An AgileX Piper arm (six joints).
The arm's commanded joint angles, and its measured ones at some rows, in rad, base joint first. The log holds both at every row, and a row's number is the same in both.
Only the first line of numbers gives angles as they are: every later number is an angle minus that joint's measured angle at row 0.
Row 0, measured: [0.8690 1.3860 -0.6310 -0.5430 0.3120 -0.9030]
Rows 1 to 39, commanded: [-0.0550 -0.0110 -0.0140 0.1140 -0.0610 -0.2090]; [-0.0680 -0.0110 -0.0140 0.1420 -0.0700 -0.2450]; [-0.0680 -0.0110 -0.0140 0.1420 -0.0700 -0.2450]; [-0.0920 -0.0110 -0.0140 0.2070 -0.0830 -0.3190]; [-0.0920 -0.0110 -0.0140 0.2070 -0.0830 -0.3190]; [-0.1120 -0.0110 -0.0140 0.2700 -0.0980 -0.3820]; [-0.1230 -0.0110 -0.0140 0.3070 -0.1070 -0.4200]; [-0.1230 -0.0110 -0.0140 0.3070 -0.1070 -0.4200]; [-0.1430 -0.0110 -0.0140 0.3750 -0.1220 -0.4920]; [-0.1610 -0.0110 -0.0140 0.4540 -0.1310 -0.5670]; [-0.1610 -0.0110 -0.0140 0.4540 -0.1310 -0.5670]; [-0.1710 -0.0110 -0.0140 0.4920 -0.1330 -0.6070]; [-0.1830 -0.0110 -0.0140 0.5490 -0.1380 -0.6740]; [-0.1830 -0.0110 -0.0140 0.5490 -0.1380 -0.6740]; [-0.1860 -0.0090 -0.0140 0.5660 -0.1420 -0.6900]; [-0.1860 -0.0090 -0.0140 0.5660 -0.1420 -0.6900]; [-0.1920 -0.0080 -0.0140 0.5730 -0.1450 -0.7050]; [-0.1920 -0.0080 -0.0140 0.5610 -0.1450 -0.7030]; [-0.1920 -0.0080 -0.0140 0.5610 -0.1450 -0.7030]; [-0.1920 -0.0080 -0.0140 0.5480 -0.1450 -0.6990]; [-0.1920 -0.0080 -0.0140 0.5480 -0.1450 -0.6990]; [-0.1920 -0.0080 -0.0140 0.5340 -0.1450 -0.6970]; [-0.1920 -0.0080 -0.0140 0.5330 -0.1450 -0.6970]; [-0.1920 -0.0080 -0.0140 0.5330 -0.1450 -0.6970]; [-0.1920 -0.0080 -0.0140 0.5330 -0.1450 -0.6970]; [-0.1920 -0.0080 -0.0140 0.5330 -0.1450 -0.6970]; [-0.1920 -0.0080 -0.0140 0.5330 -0.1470 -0.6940]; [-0.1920 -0.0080 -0.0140 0.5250 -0.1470 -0.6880]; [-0.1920 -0.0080 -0.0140 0.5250 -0.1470 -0.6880]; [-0.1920 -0.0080 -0.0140 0.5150 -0.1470 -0.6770]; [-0.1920 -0.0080 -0.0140 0.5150 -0.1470 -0.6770]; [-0.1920 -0.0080 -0.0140 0.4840 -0.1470 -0.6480]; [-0.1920 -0.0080 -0.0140 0.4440 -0.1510 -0.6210]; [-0.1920 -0.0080 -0.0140 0.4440 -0.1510 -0.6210]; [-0.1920 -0.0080 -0.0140 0.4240 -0.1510 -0.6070]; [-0.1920 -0.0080 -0.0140 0.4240 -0.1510 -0.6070]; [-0.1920 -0.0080 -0.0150 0.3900 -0.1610 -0.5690]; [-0.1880 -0.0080 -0.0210 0.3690 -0.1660 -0.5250]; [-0.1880 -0.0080 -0.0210 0.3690 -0.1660 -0.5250]
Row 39, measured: [-0.1880 0.0020 0.0000 0.4140 -0.0830 -0.5870]
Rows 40 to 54, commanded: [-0.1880 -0.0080 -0.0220 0.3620 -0.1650 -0.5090]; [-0.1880 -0.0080 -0.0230 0.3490 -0.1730 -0.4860]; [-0.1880 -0.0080 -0.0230 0.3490 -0.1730 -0.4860]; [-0.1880 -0.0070 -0.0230 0.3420 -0.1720 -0.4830]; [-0.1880 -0.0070 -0.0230 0.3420 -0.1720 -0.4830]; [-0.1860 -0.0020 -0.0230 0.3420 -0.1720 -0.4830]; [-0.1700 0.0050 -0.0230 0.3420 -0.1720 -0.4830]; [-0.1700 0.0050 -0.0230 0.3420 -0.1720 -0.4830]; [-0.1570 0.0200 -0.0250 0.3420 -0.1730 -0.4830]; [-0.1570 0.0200 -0.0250 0.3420 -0.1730 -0.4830]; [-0.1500 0.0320 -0.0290 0.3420 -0.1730 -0.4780]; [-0.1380 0.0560 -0.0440 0.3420 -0.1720 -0.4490]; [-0.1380 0.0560 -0.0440 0.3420 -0.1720 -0.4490]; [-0.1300 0.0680 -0.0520 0.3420 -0.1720 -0.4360]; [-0.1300 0.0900 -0.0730 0.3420 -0.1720 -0.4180]
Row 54, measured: [-0.1370 0.0770 -0.0340 0.3540 -0.0960 -0.4530]
